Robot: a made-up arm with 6 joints.
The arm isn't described. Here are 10 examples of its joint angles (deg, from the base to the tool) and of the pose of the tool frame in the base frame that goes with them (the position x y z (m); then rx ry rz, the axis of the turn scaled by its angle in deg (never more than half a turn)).
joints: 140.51 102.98 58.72 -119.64 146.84 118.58
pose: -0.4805 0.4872 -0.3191 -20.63 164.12 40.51
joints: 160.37 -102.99 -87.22 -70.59 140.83 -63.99
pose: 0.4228 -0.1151 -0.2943 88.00 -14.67 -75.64
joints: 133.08 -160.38 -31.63 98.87 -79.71 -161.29
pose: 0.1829 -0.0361 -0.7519 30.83 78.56 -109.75
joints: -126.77 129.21 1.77 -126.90 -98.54 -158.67
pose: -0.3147 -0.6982 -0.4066 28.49 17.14 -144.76
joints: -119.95 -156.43 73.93 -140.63 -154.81 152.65
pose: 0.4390 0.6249 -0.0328 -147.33 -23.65 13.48
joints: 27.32 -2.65 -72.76 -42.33 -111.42 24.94
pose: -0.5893 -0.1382 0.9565 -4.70 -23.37 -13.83
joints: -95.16 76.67 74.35 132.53 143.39 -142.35
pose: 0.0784 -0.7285 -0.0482 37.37 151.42 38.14
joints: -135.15 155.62 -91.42 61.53 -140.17 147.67
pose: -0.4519 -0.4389 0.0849 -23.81 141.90 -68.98
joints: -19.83 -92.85 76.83 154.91 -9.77 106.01
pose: -0.5740 0.2291 1.0690 111.04 54.11 -7.51
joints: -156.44 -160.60 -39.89 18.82 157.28 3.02
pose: 0.0824 -0.0215 -0.6419 99.59 15.31 -87.80
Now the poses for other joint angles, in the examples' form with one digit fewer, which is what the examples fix.
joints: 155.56 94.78 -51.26 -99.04 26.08 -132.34
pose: -0.887 0.397 0.857 52.5 61.0 -10.0
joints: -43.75 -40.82 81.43 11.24 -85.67 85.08
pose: 0.018 0.066 1.259 -68.6 114.0 20.3
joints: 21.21 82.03 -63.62 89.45 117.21 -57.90
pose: 0.635 0.385 0.936 86.9 -118.1 83.7
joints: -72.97 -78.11 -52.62 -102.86 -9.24 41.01
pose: -0.228 1.111 0.021 5.4 -21.4 -20.5
